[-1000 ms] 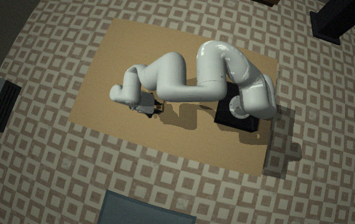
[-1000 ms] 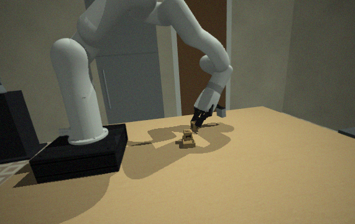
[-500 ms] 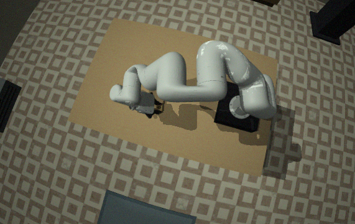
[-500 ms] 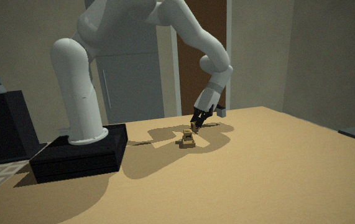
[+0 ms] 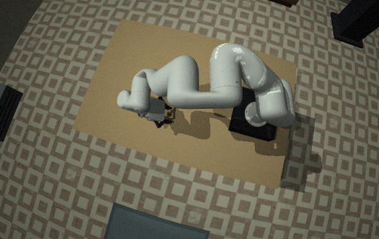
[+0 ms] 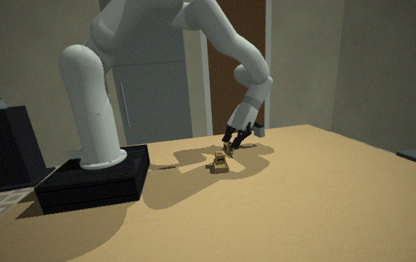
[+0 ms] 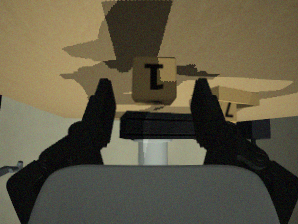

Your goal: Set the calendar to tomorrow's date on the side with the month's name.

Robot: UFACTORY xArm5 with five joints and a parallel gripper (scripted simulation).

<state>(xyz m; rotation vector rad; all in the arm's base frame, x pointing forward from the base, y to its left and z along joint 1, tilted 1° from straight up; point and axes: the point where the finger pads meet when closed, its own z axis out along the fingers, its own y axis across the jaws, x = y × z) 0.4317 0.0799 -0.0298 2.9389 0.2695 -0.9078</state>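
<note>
Now: hand 2 cm above the wooden date cube and 1 cm past it. The rest, counted from my hand: wooden calendar tray 12 cm to the right, 8 cm behind, 3 cm below.
</note>
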